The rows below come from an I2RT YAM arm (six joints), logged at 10 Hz.
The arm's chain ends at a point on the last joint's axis. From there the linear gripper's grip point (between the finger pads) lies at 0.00 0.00 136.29 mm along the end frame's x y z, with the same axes.
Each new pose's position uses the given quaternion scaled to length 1; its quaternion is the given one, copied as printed.
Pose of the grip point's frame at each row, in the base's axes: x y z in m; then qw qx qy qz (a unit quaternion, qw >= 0):
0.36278 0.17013 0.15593 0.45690 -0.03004 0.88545 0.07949
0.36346 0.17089 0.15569 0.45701 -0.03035 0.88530 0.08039
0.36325 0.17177 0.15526 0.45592 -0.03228 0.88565 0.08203
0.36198 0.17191 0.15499 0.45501 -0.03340 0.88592 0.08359
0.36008 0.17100 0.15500 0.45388 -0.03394 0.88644 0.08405
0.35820 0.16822 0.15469 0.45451 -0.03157 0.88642 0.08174
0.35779 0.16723 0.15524 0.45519 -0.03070 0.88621 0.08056
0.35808 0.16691 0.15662 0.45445 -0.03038 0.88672 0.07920
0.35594 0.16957 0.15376 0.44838 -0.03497 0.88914 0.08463
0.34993 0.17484 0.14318 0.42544 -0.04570 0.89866 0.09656
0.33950 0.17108 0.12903 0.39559 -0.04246 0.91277 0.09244
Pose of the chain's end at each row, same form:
0.25316 0.14720 0.23359 0.45690 -0.03004 0.88545 0.07949
0.25384 0.14771 0.23329 0.45701 -0.03035 0.88530 0.08039
0.25391 0.14796 0.23306 0.45592 -0.03228 0.88565 0.08203
0.25286 0.14758 0.23294 0.45501 -0.03340 0.88592 0.08359
0.25119 0.14649 0.23321 0.45388 -0.03394 0.88644 0.08405
0.24908 0.14456 0.23285 0.45451 -0.03157 0.88642 0.08174
0.24851 0.14396 0.23328 0.45519 -0.03070 0.88621 0.08056
0.24889 0.14400 0.23491 0.45445 -0.03038 0.88672 0.07920
0.24808 0.14478 0.23330 0.44838 -0.03497 0.88914 0.08463
0.24692 0.14589 0.22759 0.42544 -0.04570 0.89866 0.09656
0.24214 0.14350 0.22033 0.39559 -0.04246 0.91277 0.09244

